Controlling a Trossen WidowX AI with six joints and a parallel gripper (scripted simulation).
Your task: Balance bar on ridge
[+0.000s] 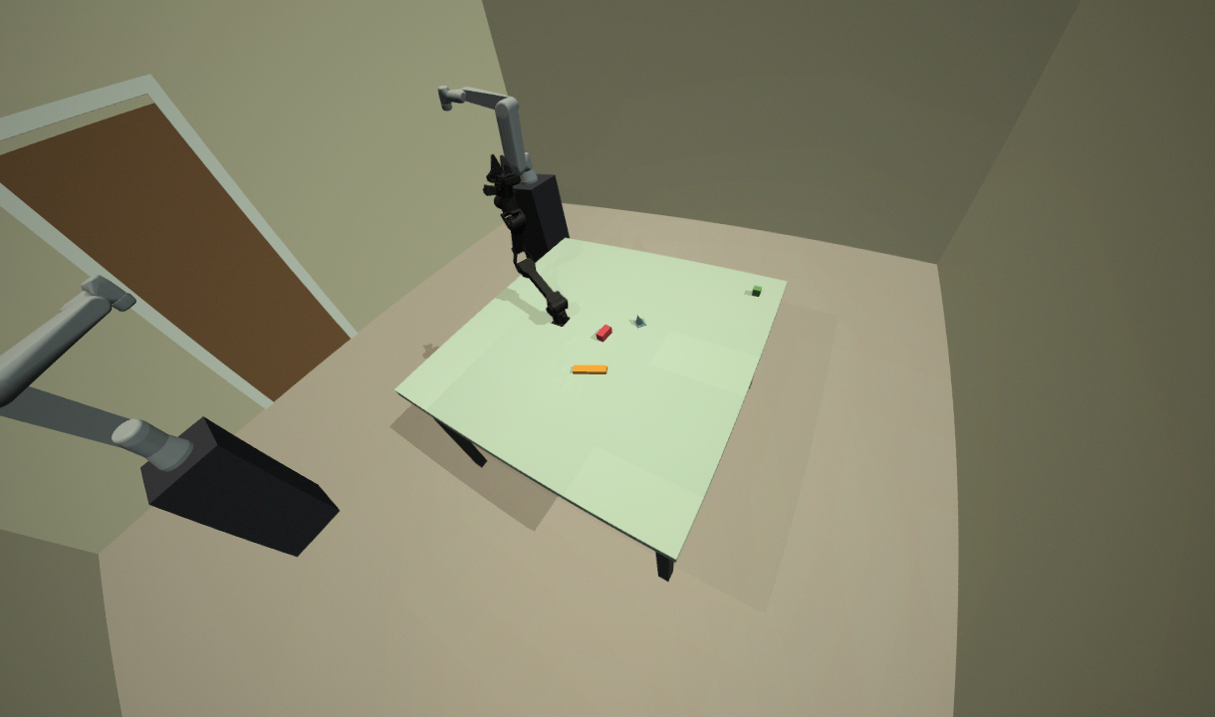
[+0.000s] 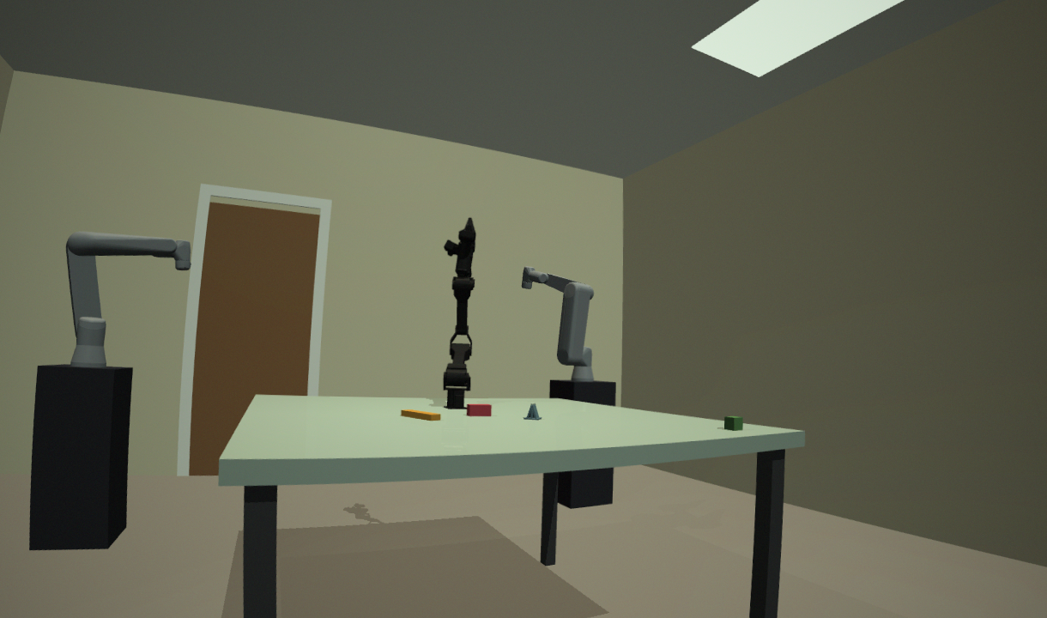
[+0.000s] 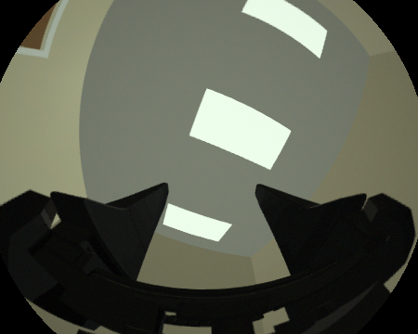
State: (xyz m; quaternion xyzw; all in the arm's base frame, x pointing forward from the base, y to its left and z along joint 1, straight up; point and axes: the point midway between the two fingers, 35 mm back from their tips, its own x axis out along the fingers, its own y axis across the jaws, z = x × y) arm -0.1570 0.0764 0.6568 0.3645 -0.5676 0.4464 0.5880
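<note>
My gripper tip is now 68 cm above the orange bar, 45 cm short of it and 28 cm to the left of it. Also, from my gripper tip: red block (67 cm below, 40 cm ahead, 9 cm to the right); then green cube (90 cm ahead, 67 cm below, 42 cm to the left).
</note>
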